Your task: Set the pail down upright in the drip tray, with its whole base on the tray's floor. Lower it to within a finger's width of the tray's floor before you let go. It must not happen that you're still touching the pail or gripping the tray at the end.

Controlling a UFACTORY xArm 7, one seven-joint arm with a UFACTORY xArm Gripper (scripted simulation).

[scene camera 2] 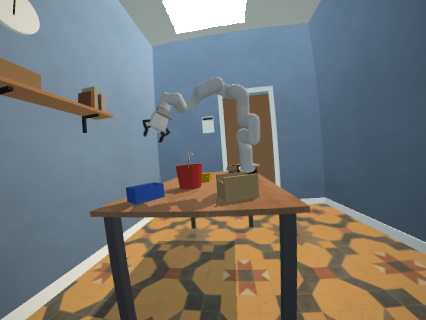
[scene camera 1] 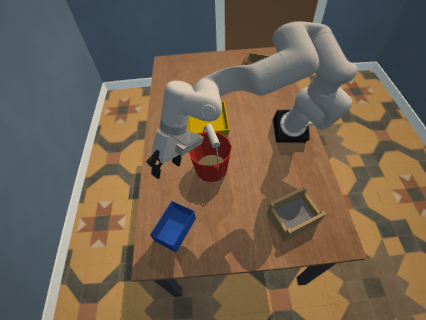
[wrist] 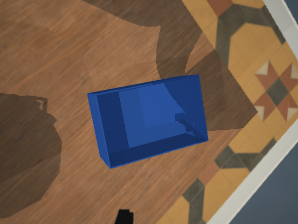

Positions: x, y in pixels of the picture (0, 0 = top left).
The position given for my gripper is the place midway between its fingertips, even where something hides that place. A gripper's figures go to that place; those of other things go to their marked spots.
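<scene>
My gripper [scene camera 1: 165, 170] is 0.85 m from the lens. I also see a red pail [scene camera 1: 204, 157], which sits 1.24 m from the lens, while a blue tray [scene camera 1: 176, 217] is 1.12 m from the lens.
</scene>
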